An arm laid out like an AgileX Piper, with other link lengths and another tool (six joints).
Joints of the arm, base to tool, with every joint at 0 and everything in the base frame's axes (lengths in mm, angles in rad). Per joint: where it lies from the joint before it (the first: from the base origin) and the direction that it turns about. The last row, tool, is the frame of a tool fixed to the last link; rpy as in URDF.
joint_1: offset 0.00 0.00 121.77 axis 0 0 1
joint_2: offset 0.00 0.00 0.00 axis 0 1 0
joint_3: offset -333.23 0.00 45.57 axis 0 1 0
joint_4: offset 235.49 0.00 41.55 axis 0.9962 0 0.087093
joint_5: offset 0.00 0.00 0.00 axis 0 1 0
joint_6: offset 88.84 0.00 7.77 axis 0.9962 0 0.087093
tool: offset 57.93 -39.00 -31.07 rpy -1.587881 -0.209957 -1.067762
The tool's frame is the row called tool.
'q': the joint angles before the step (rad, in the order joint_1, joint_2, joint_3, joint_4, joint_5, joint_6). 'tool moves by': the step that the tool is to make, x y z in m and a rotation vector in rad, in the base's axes. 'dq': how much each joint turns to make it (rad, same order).
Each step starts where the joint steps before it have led.
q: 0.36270 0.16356 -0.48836 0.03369 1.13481 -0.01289
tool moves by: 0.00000 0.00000 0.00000 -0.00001 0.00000 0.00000
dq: -0.00001 0.00000 0.00000 0.00000 0.00000 -0.00001
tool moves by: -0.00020 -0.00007 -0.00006 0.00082 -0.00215 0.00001
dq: -0.00004 -0.00231 -0.00001 0.00004 0.00002 -0.00005
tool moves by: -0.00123 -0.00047 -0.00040 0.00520 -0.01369 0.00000
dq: 0.00003 -0.01462 0.00002 -0.00002 -0.00004 0.00003
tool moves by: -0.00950 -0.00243 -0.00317 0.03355 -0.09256 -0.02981
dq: -0.02978 -0.09846 -0.00001 -0.00005 0.00002 0.00005
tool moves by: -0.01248 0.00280 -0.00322 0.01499 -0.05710 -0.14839
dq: -0.14863 -0.06519 0.00002 0.00002 0.00619 -0.00002
